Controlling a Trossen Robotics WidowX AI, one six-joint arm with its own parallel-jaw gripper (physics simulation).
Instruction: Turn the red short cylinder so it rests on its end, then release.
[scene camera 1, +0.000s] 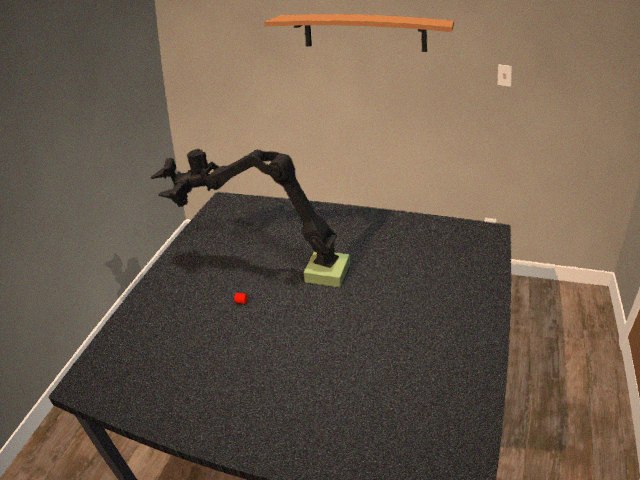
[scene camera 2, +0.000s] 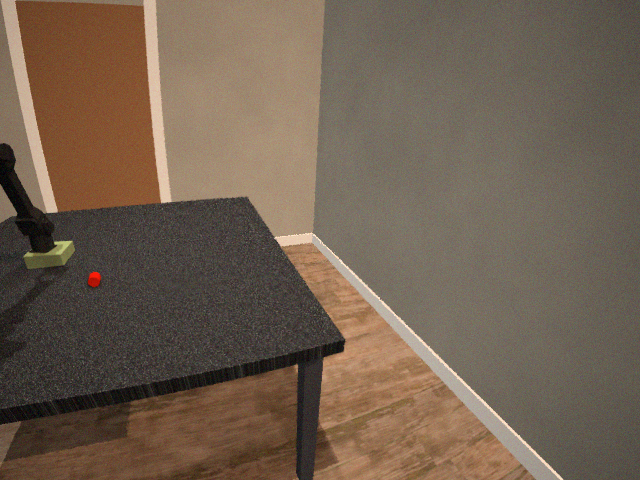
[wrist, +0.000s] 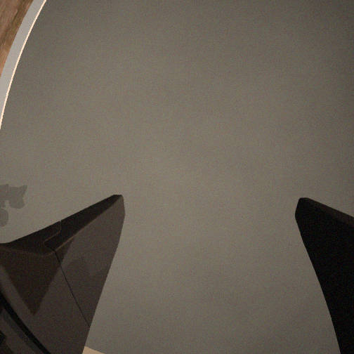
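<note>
The red short cylinder (scene camera 1: 240, 298) (scene camera 2: 94, 279) is small and appears to lie on its side on the dark table (scene camera 1: 361, 361) (scene camera 2: 206, 289). In scene camera 1 it is left of and nearer the camera than the arm's base. It does not show in the wrist view. My gripper (scene camera 1: 155, 186) (wrist: 214, 206) is open, with its fingers wide apart and no object between them. It is held high, beyond the table's left edge in scene camera 1, well away from the cylinder. The gripper is out of frame in scene camera 2.
The arm stands on a light green base block (scene camera 1: 323, 279) (scene camera 2: 45, 259) on the table. A grey wall (scene camera 1: 77, 129) (wrist: 200, 100) faces the fingers. An orange shelf (scene camera 1: 361, 20) hangs high on the back wall. A brown door (scene camera 2: 93, 103) is behind the table.
</note>
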